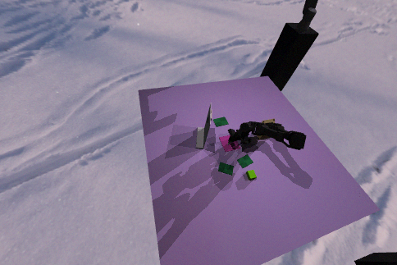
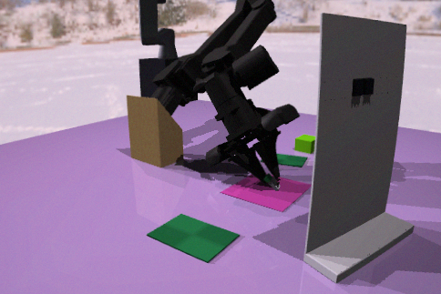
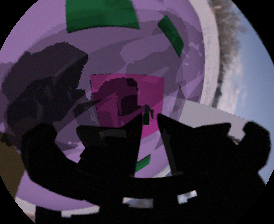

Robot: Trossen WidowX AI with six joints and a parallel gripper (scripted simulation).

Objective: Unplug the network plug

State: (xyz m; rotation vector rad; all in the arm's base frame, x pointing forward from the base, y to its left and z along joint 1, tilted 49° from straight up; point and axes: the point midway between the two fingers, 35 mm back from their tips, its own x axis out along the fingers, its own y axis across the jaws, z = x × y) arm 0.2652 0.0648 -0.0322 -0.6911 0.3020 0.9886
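Right now the magenta marked square is 1 cm behind my gripper tip and 2 cm below it. The rest, counted from my gripper tip: grey upright panel (17 cm ahead, 8 cm to the right, 11 cm above).
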